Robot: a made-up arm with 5 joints.
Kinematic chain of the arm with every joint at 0, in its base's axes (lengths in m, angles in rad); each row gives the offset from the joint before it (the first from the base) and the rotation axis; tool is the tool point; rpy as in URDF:
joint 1: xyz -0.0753 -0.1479 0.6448 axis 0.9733 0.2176 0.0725
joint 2: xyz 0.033 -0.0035 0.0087 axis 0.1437 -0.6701 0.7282
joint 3: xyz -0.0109 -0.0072 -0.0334 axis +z
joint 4: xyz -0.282 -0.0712 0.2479 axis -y
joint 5: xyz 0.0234 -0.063 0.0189 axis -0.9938 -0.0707 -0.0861
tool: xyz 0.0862 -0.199 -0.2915 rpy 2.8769 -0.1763 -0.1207
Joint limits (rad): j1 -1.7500..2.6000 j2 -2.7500..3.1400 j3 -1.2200..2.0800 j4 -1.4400..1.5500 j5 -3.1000..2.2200
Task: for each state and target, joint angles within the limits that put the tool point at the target. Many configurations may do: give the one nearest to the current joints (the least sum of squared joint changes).
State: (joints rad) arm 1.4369 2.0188 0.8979 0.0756 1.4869
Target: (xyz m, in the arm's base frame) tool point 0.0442 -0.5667 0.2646
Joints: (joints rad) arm 1.7701 2.0707 0.8203 -0.5845 1.6962
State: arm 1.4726 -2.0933 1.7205 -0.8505 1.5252
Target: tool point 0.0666 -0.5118 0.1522
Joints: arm 1.1387 -2.0218 1.5011 -0.2713 1.7652
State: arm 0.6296 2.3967 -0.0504 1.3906 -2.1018
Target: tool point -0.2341 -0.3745 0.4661
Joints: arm 0.2559 2.1769 -0.1388 1.4978 -1.6697
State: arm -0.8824 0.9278 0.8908 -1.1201 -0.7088
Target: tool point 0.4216 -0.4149 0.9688
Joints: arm -0.3973 1.6585 1.0225 -1.3200 -0.3695
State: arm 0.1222 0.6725 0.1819 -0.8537 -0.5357
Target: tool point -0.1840 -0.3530 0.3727
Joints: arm 0.1406 0.6597 0.1458 -0.4043 -0.7166
